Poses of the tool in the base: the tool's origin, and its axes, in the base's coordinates. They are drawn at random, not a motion.
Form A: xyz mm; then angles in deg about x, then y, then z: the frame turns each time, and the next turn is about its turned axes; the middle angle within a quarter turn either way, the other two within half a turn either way.
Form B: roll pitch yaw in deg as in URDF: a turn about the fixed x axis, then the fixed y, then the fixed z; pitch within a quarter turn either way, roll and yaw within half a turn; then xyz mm. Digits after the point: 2 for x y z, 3 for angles.
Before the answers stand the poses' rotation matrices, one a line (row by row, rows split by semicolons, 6 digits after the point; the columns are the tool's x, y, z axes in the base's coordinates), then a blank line. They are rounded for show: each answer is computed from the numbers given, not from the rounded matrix.
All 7 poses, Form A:
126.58, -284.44, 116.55, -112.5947, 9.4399, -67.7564
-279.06, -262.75, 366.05, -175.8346, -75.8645, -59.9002
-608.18, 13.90, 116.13, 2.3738, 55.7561, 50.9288
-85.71, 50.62, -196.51, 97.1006, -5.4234, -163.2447
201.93, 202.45, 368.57, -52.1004, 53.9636, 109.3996
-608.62, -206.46, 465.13, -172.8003, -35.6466, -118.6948
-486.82, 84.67, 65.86, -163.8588, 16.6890, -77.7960
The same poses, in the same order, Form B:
0.373419 0.913049 0.164013; 0.298297 -0.285597 0.910743; 0.878395 -0.291164 -0.379007
0.122476 0.211284 -0.969721; 0.898192 -0.439245 0.017739; -0.422197 -0.873168 -0.243571
0.354672 -0.436873 0.826650; 0.797277 0.603163 -0.023307; -0.488422 0.667335 0.562234
-0.953258 0.286994 -0.094515; 0.125444 0.091326 -0.987888; -0.274887 -0.953569 -0.123059
-0.195406 -0.554898 0.808643; 0.791349 0.397828 0.464220; -0.579296 0.730630 0.361380
-0.390178 0.712828 -0.582784; 0.835204 0.540427 0.101845; 0.387550 -0.447006 -0.806220
0.202489 0.936231 0.287177; 0.921995 -0.281092 0.266295; 0.330037 0.210854 -0.920118

-142.467, -61.449, 38.619, 126.58, -284.44, 116.55
-105.586, 24.973, 82.235, -279.06, -262.75, 366.05
49.886, 29.237, 66.018, -608.18, 13.90, 116.13
-97.353, 15.955, 172.503, -85.71, 50.62, -196.51
63.682, 35.401, 103.870, 201.93, 202.45, 368.57
-150.994, -22.802, 115.040, -608.62, -206.46, 465.13
167.093, -19.271, 77.613, -486.82, 84.67, 65.86

